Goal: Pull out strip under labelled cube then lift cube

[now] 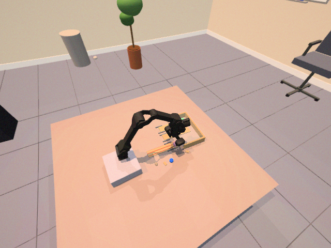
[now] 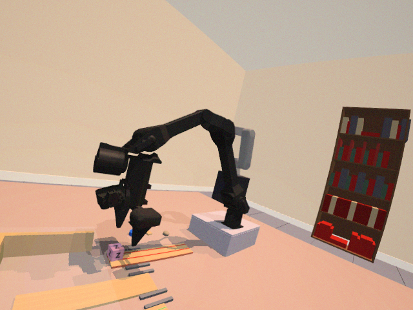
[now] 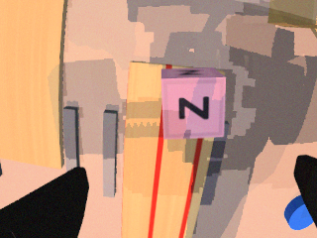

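The strip lies 90 mm behind my gripper tip, 60 mm below it and 10 mm to the left of it. From my gripper tip the other things lie so: blue disc: 110 mm to the right, 70 mm behind, 60 mm below.
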